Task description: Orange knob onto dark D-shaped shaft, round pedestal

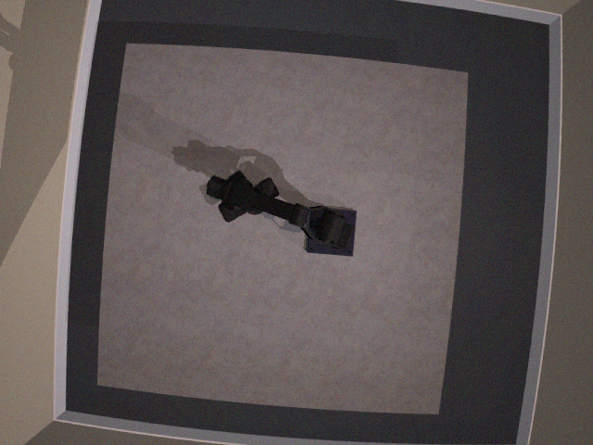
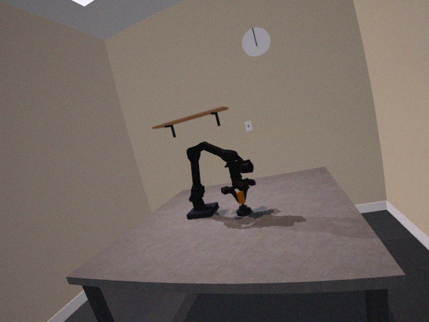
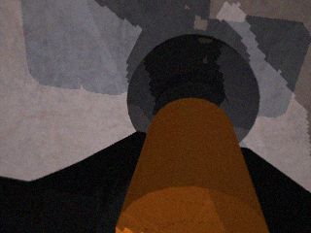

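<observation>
Right now my gripper tip is 20 mm below the orange knob. The rest, counted from my gripper tip: round dark pedestal (40 mm below).
</observation>
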